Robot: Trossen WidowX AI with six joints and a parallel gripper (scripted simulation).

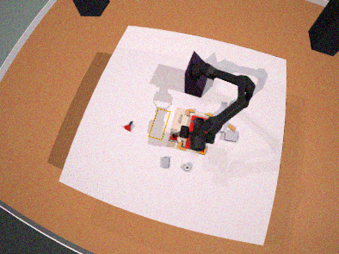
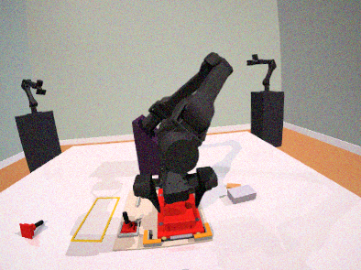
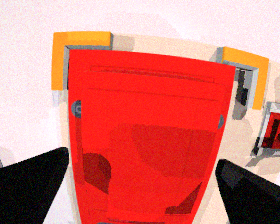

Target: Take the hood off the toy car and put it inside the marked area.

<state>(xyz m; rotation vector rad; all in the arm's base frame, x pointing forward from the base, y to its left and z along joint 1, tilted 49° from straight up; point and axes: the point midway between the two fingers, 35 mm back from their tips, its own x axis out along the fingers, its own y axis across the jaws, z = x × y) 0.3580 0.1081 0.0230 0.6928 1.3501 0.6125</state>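
The red hood is 10 mm below my gripper tip. From my gripper tip the other things lie so: grey ring 170 mm ahead, 40 mm below, 10 mm to the right.
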